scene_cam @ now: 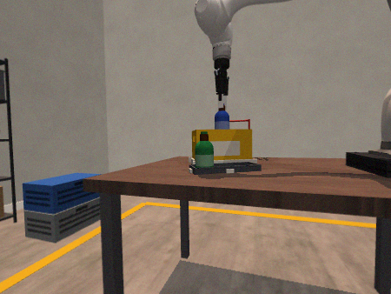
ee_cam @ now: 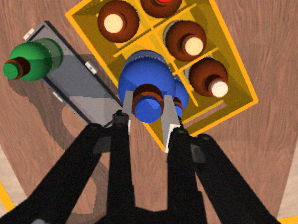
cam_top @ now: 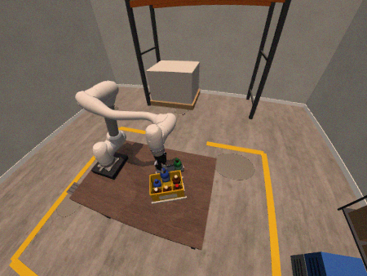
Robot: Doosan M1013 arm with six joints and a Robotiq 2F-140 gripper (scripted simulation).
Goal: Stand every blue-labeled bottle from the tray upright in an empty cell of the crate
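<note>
The yellow crate is 20 mm ahead of my hand, 40 mm to the right of it and 230 mm below it. Round my hand: green-labeled bottle 20 mm ahead, 220 mm to the left, 230 mm below; tray 50 mm behind, 170 mm to the left, 300 mm below.
</note>
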